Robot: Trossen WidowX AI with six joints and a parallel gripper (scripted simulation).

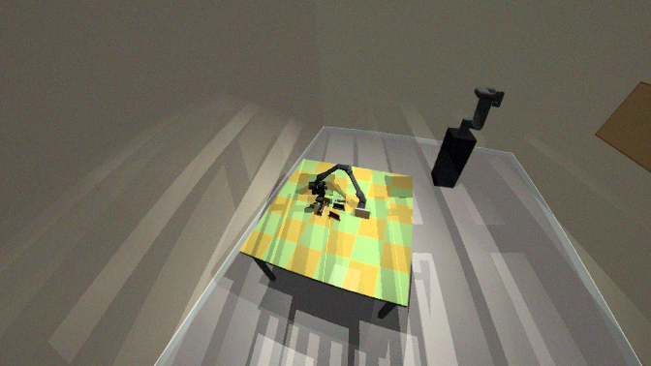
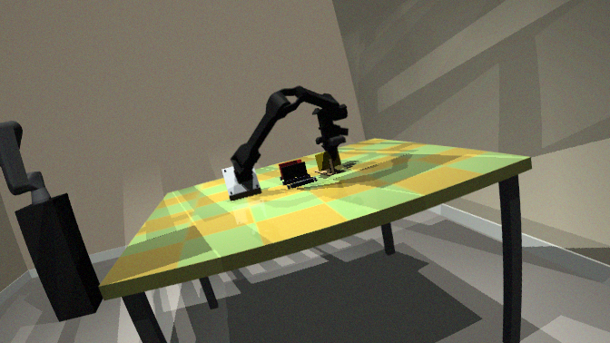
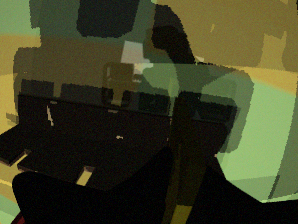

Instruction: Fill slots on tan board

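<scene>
My gripper tip is 2 cm past the yellow board. Round my gripper tip: red board (15 cm behind, 14 cm to the left, 2 cm below); then tan board (2 cm behind, 5 cm to the left, 2 cm below); then nearly black board (16 cm behind, 3 cm to the left, 2 cm below).
</scene>
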